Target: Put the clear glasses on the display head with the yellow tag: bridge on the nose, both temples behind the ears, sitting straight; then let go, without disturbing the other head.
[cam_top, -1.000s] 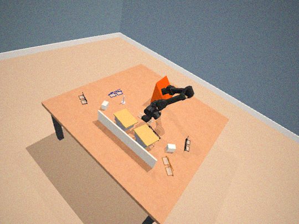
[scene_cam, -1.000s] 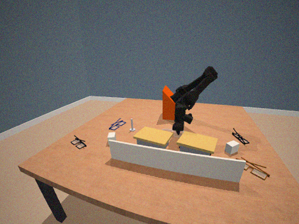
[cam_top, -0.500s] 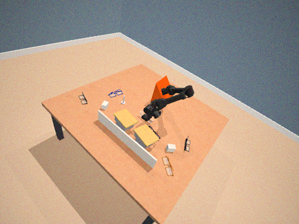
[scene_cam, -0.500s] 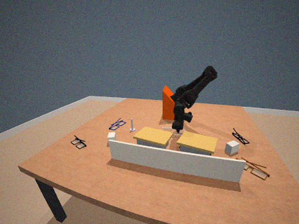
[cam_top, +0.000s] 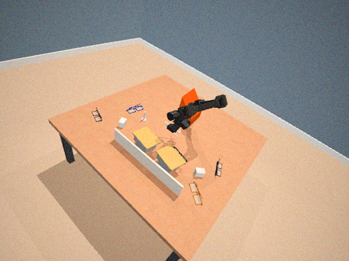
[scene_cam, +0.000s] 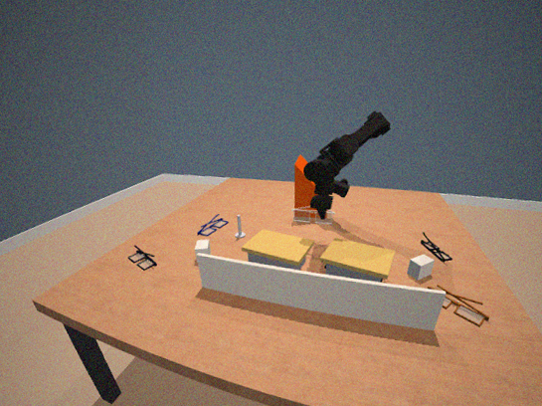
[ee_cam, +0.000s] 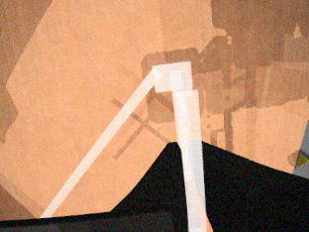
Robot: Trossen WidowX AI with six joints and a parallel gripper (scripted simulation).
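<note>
The white peg is 1 cm ahead of my gripper tip, 31 cm to the right of it and 9 cm below it. From my gripper tip the other things lie so: white wall: 31 cm ahead, 2 cm to the left, 6 cm below; display head: 17 cm ahead, 9 cm to the right, 5 cm below.
</note>
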